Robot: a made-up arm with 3 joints. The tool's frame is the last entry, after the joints. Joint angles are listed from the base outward. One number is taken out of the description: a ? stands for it. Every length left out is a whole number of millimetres.
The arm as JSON. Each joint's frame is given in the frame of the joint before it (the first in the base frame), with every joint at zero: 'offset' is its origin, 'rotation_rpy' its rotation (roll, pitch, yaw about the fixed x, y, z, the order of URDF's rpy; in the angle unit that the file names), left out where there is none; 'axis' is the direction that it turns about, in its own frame. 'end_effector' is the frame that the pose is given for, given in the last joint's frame.
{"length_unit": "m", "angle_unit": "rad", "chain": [
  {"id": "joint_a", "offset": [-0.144, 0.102, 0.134], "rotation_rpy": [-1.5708, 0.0, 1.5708], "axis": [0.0, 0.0, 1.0]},
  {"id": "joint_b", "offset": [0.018, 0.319, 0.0], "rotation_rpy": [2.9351, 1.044, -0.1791], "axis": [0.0, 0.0, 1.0]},
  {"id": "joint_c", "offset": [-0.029, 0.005, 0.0], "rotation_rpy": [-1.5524, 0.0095, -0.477], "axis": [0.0, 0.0, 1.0]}
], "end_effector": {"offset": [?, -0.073, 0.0], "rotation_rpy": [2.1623, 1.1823, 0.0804]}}
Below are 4 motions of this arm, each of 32 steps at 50 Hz.
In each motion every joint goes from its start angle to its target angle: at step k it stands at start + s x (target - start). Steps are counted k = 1, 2, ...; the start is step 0. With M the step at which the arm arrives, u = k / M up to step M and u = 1 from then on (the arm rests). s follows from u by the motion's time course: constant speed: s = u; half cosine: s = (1 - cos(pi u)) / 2; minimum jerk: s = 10 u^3 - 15 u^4 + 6 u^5.
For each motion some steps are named. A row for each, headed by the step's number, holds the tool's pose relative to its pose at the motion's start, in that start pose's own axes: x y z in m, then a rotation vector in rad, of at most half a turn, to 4 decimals.
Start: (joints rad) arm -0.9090 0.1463 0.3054
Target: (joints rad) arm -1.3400 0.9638 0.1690
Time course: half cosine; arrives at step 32
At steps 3, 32:
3: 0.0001 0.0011 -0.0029 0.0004 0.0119 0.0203
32: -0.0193 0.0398 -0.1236 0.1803 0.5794 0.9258

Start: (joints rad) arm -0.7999 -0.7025 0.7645
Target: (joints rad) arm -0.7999 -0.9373 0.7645
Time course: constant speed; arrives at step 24
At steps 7, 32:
7: 0.0030 -0.0018 0.0006 0.0207 0.0142 -0.0637
32: 0.0098 -0.0070 0.0016 0.0711 0.0487 -0.2184

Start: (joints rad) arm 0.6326 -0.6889 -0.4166
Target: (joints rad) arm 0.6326 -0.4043 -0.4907
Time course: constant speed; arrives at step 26
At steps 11, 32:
11: 0.0022 -0.0013 0.0016 0.0422 0.0851 0.0794
32: 0.0060 -0.0031 0.0034 0.1016 0.2046 0.1830

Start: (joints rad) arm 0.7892 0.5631 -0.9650
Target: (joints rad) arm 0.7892 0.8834 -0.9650
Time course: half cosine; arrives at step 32
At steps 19, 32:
19: 0.0131 -0.0037 -0.0006 0.0566 0.1969 0.0273
32: 0.0202 -0.0055 -0.0021 0.0877 0.3052 0.0423

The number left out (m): 0.039
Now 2 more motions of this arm.
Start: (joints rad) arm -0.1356 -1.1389 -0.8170
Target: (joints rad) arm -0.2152 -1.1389 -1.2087
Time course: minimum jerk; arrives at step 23
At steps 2, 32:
2: -0.0001 -0.0002 0.0001 0.0018 -0.0004 0.0004
32: -0.0237 -0.0326 0.0136 0.3105 -0.0650 0.0664

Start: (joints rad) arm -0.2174 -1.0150 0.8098
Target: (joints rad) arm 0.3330 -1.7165 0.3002
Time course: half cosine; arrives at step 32
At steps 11, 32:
11: 0.0100 -0.0382 0.0550 0.3132 -0.0465 -0.1873
32: -0.0027 -0.1792 0.1554 1.1517 -0.2170 -0.7413

